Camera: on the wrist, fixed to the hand. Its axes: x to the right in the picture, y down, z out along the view.
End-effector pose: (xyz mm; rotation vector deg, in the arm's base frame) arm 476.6 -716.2 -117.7 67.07 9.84 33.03
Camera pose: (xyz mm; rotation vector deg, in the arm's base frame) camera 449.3 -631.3 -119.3 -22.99 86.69 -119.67
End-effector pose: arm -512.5 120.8 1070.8 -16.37 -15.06 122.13
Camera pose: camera -522.4 127.7 982.4 6.31 -16.36 -61.29
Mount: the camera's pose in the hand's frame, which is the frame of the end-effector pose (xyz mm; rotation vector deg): 20.1 30.2 -81.5 8.59 -7.27 175.62
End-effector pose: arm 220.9 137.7 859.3 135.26 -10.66 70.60
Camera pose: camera 162.5 150.7 925.5 1.04 118.28 -30.25
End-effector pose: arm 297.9 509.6 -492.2 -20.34 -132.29 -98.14
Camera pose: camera 293.2 441.0 -435.4 -109.47 8.08 19.54
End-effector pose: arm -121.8 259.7 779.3 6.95 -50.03 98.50
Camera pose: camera -126.8 322.5 716.1 39.27 6.61 -76.86
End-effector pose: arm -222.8 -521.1 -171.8 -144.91 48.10 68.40
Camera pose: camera -178.3 -588.1 -133.3 -41.15 -131.32 -21.71
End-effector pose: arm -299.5 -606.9 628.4 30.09 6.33 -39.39
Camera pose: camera -259.0 -558.4 565.4 13.74 -45.25 130.26
